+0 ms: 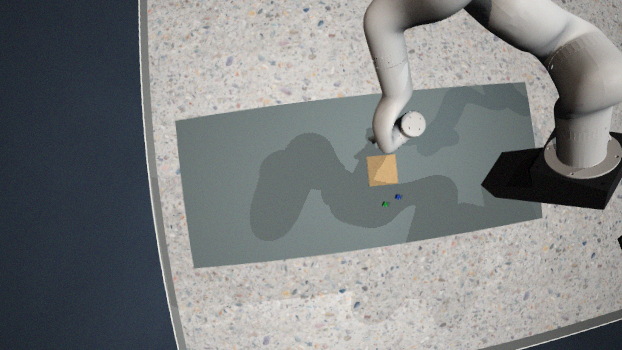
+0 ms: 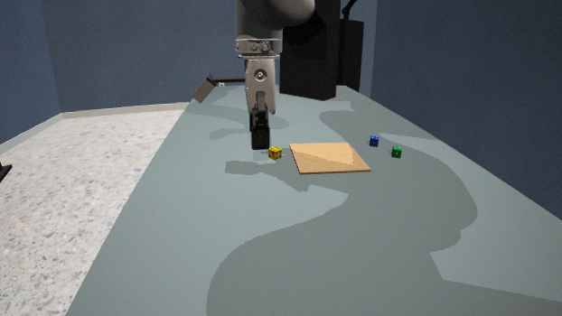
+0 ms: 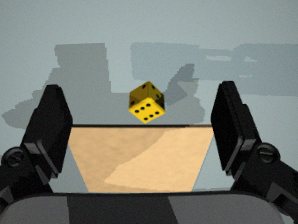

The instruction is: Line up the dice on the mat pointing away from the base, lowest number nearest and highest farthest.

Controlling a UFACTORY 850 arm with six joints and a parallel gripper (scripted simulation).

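My hand is 40 mm above the yellow die, 30 mm to the right of it and 10 mm short of it. From my hand the other things lie so: blue die: 270 mm to the left, 60 mm ahead, 40 mm below; then tan mat: 130 mm to the left, 60 mm ahead, 50 mm below; then green die: 270 mm to the left, 130 mm ahead, 40 mm below.
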